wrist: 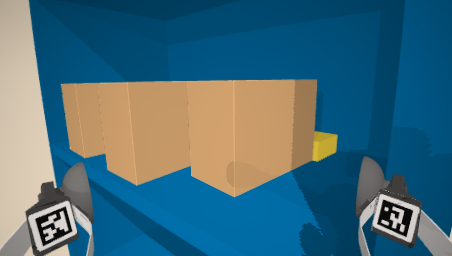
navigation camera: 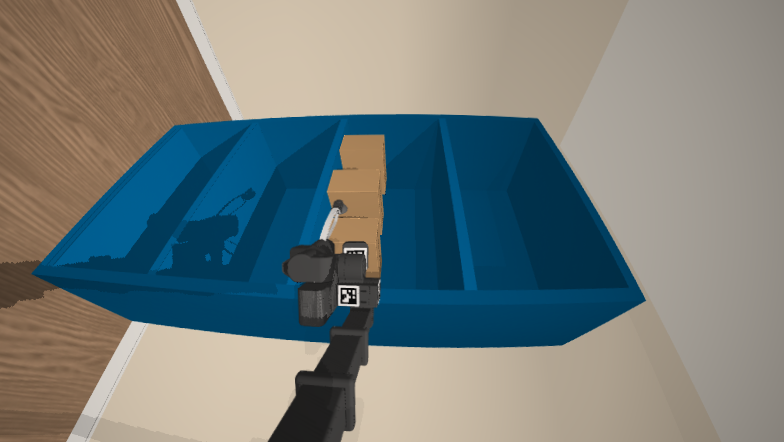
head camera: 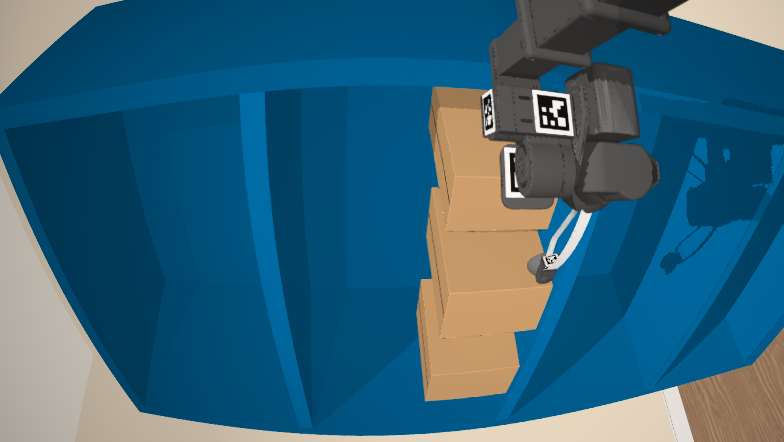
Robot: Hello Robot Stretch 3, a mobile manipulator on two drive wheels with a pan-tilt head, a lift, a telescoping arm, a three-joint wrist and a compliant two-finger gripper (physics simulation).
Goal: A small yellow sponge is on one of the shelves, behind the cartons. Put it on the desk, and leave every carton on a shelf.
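Places are measured from the robot's base along level axes (x ahead, y up, z right), in millimetres.
Where they show: gripper, between the fingertips: (wrist: 224, 181) (navigation camera: 340, 244).
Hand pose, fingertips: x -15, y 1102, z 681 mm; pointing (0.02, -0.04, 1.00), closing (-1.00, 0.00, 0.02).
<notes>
After its pixels a point has its place.
The small yellow sponge (wrist: 325, 146) @[x -247, y 1019, z 1051 mm] lies partly hidden behind the right end of the rightmost carton (wrist: 262, 125) @[x -77, y 1097, z 910 mm] in the wrist view. A middle carton (wrist: 157, 125) @[x 109, y 1092, z 952 mm] and a left carton (wrist: 89, 117) @[x 314, y 1089, z 1085 mm] stand in a row beside it on the same shelf. The cartons also show in the head view, at the top (head camera: 474, 203) @[x 9, y 1134, z 907 mm], middle (head camera: 483, 263) @[x 104, y 1107, z 958 mm] and bottom (head camera: 472, 351) @[x 295, y 1086, z 1106 mm], and in the navigation view (navigation camera: 362, 149) @[x 332, y 1088, z 1070 mm] (navigation camera: 354, 180) @[x 187, y 1082, z 949 mm]. The sponge does not show in those two views. My gripper (wrist: 224, 181) @[x -15, y 1102, z 681 mm] is wide open and empty, in front of the cartons. The desk does not show.
The blue shelf unit (head camera: 253, 192) @[x -9, y 1439, z 765 mm] (navigation camera: 460, 219) @[x 53, y 1433, z 817 mm] (wrist: 425, 60) @[x -132, y 1182, z 661 mm] has several compartments with dividers. Its upright panel is at the right in the wrist view. A shadow of my arm falls on the unit. Wooden floor (head camera: 735, 406) @[x 722, y 1, z 1282 mm] (navigation camera: 109, 82) @[x 621, y 0, z 882 mm] and pale walls surround it.
</notes>
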